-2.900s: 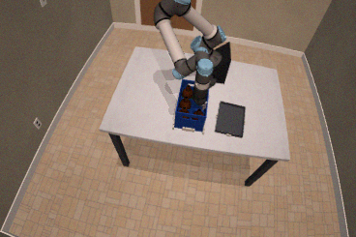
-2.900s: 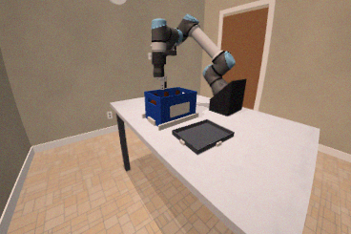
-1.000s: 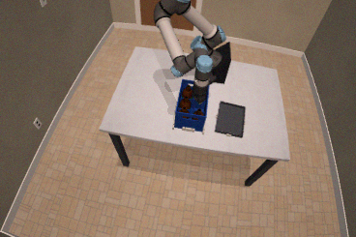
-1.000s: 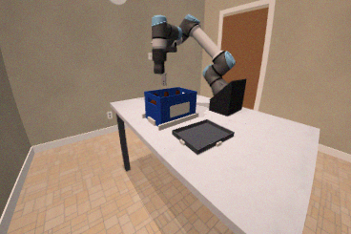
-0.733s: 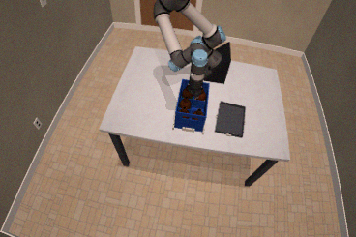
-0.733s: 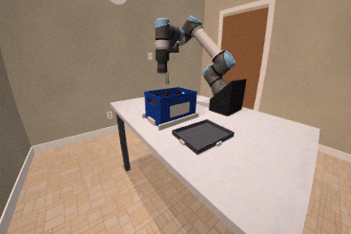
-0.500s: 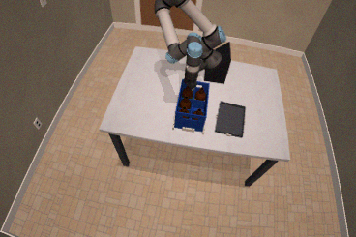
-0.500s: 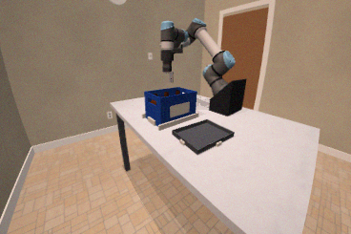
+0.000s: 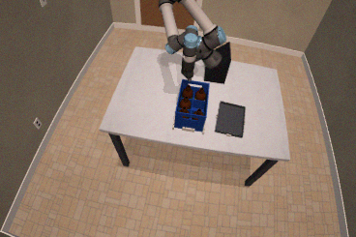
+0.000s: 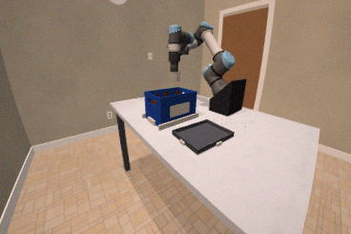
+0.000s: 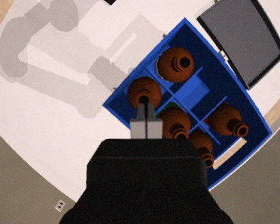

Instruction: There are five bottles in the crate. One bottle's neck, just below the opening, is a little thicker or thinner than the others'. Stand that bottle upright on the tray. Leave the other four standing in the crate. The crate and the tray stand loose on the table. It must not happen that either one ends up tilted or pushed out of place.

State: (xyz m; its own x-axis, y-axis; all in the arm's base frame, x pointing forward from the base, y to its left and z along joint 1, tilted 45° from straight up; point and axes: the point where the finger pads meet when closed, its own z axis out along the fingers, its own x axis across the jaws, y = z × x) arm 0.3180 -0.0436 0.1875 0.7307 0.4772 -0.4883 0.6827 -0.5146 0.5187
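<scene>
My gripper is now 16 cm above the blue crate, 9 cm short of it and 4 cm to the right of it. The rest, counted from my hand: dark tray (32 cm to the left, 23 cm below, 10 cm ahead); bottle (17 cm ahead, 16 cm below, 1 cm to the right).
</scene>
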